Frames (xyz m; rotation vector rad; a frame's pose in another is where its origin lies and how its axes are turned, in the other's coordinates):
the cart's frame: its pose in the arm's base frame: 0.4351 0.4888 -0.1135 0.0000 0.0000 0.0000
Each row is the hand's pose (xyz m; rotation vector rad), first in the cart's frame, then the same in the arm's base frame.
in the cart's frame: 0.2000 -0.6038 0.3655 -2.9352 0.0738 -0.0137
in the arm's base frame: 0.6351 -0.1150 0.2520 -2.9352 0.0738 -0.0137
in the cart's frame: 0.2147 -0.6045 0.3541 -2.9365 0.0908 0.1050
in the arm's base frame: 0.6498 -0.1157 0.2406 -2.9365 0.0908 0.1050
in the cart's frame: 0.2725 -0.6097 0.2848 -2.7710 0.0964 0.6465
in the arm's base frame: 0.7076 -0.1209 0.1713 -2.7710 0.0964 0.6465
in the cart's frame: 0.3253 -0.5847 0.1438 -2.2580 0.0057 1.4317
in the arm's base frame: 0.7604 -0.0959 0.0303 -2.2580 0.0057 1.4317
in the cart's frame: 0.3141 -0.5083 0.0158 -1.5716 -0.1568 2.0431
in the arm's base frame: 0.7492 -0.0195 -0.0977 -1.5716 -0.1568 2.0431
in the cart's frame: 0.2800 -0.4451 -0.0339 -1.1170 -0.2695 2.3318
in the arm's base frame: 0.7151 0.0437 -0.1474 -1.1170 -0.2695 2.3318
